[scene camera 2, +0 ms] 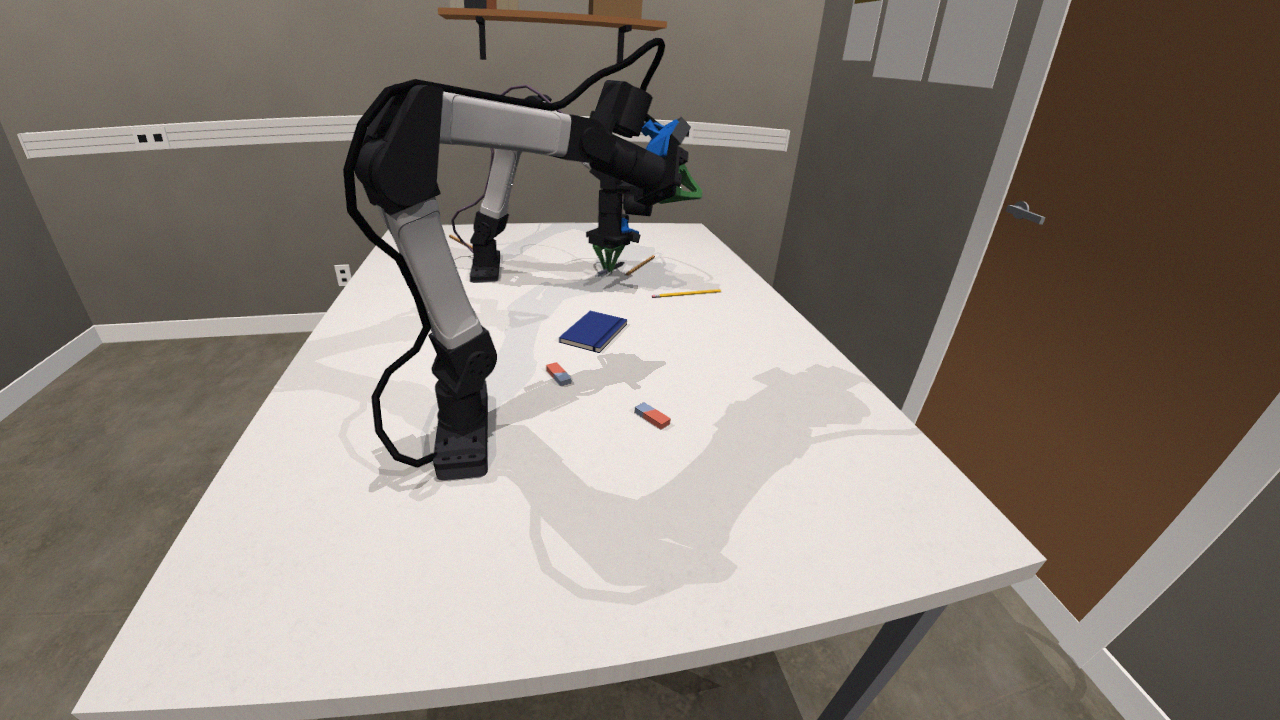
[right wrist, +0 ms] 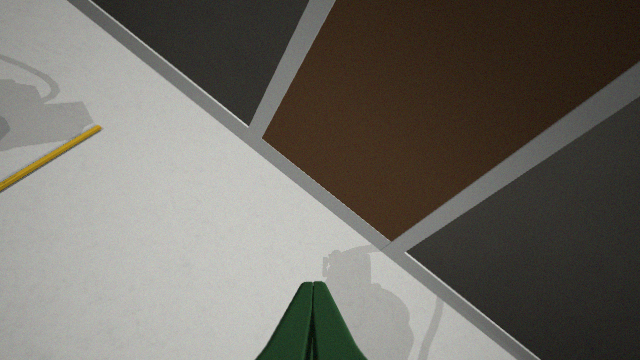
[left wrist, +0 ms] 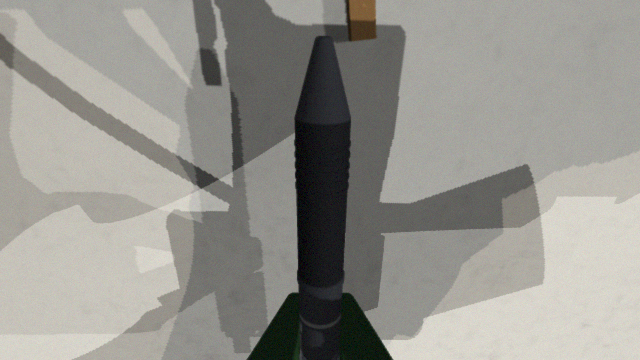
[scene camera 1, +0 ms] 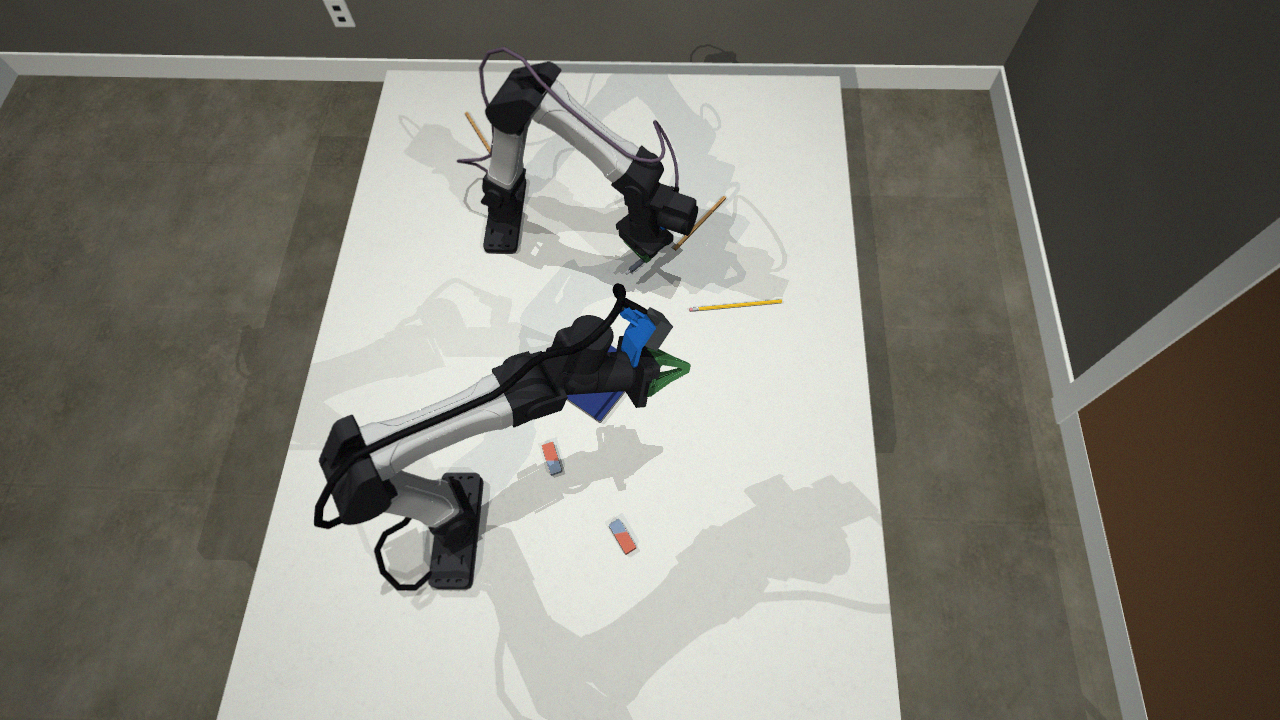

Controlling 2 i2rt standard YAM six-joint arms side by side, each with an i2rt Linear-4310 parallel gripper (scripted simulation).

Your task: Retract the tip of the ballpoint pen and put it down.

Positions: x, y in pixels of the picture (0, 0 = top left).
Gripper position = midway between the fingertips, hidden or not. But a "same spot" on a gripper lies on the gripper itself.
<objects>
my left gripper: scene camera 2; left wrist 320, 308; scene camera 1; not seen in the right wrist view (out of frame)
my right gripper: scene camera 2 700, 194; right wrist; scene camera 1; not seen in the left wrist view (out of frame)
blue notebook: scene camera 2 594, 331; scene camera 1 597, 405; not seen in the right wrist view (out of frame); not seen in the left wrist view (out of frame)
same spot on my right gripper: [right wrist: 312, 318] = [scene camera 1: 684, 361]
same spot on my left gripper: [scene camera 2: 599, 244] = [scene camera 1: 630, 245]
</objects>
